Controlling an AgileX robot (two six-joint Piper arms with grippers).
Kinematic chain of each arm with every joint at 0, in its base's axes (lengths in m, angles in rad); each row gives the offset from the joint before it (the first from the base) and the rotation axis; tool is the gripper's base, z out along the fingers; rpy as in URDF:
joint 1: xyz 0 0 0.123 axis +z
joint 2: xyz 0 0 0 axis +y
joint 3: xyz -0.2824 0 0.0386 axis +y
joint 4: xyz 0.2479 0 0.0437 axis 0.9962 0 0.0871
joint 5: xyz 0 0 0 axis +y
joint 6: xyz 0.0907 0 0.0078 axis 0.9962 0 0.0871
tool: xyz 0 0 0 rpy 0 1.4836 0
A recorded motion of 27 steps. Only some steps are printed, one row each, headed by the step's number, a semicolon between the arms.
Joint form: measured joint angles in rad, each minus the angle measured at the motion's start. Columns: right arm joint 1, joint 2, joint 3, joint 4, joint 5, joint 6; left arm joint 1, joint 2, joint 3, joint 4, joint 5, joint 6.
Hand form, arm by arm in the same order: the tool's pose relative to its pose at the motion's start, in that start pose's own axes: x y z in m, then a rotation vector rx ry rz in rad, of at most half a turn. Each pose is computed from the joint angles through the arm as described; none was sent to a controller.
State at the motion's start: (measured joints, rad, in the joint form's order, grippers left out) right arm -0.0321 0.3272 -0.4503 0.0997 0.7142 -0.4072; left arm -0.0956 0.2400 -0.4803 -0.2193 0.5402 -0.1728
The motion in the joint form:
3: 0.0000 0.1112 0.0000 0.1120 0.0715 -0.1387; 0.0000 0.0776 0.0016 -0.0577 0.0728 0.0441
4: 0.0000 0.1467 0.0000 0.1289 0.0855 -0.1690; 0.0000 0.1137 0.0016 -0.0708 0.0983 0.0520
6: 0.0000 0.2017 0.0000 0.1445 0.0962 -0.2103; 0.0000 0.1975 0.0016 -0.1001 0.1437 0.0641
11: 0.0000 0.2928 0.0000 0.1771 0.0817 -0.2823; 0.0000 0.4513 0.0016 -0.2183 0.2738 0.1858
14: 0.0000 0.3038 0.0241 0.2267 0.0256 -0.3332; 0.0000 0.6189 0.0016 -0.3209 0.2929 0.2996
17: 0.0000 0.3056 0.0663 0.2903 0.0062 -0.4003; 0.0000 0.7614 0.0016 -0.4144 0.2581 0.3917
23: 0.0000 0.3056 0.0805 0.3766 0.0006 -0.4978; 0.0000 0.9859 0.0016 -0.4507 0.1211 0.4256
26: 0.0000 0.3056 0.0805 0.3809 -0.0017 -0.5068; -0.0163 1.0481 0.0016 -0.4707 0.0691 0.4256
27: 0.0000 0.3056 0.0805 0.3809 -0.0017 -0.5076; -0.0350 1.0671 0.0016 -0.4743 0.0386 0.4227
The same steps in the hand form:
3: 0.0021 0.0076 0.0177 -0.1397 0.1319 -0.0446; 0.0084 0.0005 0.0144 -0.0075 0.1501 -0.0150
4: 0.0029 0.0088 0.0232 -0.1712 0.1693 -0.0580; 0.0116 0.0011 0.0206 -0.0157 0.2098 -0.0232
6: 0.0038 0.0097 0.0319 -0.2095 0.2204 -0.0804; 0.0184 0.0026 0.0345 -0.0332 0.3340 -0.0490
11: 0.0037 0.0106 0.0470 -0.2613 0.2730 -0.1129; 0.0428 0.0055 0.0705 -0.0354 0.6993 -0.0842
14: 0.0053 0.0128 0.0525 -0.2697 0.2379 -0.1154; 0.0572 0.0067 0.0944 -0.0014 0.8625 -0.1129
17: 0.0141 0.0189 0.0566 -0.3083 0.2330 -0.1196; 0.0690 0.0096 0.1168 0.0168 0.9412 -0.1534
23: 0.0145 0.0238 0.0574 -0.3530 0.1968 -0.1378; 0.0923 0.0268 0.1524 -0.0789 1.0055 -0.2003
26: 0.0141 0.0238 0.0575 -0.3537 0.1922 -0.1428; 0.1007 0.0295 0.1621 -0.1056 1.0152 -0.2156
27: 0.0141 0.0238 0.0575 -0.3538 0.1921 -0.1436; 0.1039 0.0286 0.1656 -0.1113 1.0110 -0.2080

